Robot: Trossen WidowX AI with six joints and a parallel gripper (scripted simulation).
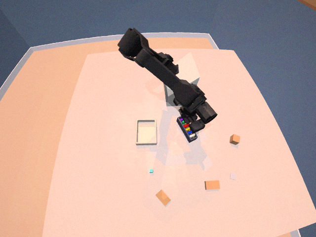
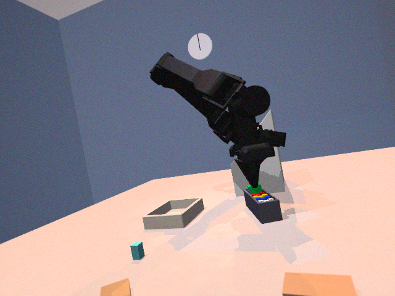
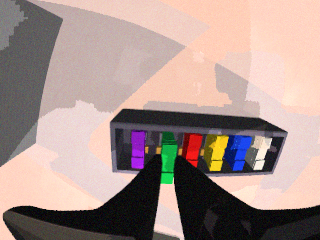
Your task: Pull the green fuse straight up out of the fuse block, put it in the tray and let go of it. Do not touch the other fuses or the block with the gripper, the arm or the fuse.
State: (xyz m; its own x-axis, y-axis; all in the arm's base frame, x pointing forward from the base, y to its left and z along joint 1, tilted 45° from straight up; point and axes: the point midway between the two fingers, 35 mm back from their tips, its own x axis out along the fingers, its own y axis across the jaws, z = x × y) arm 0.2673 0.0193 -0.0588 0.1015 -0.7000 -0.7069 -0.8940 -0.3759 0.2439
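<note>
Now: the red fuse 2 cm ahead of my gripper tip, 1 cm to the left of it and 2 cm below it. The rest, counted from my gripper tip: green fuse (1 cm below); then teal block (24 cm ahead, 16 cm to the right, 4 cm below); then grey tray (5 cm ahead, 19 cm to the right, 5 cm below).
</note>
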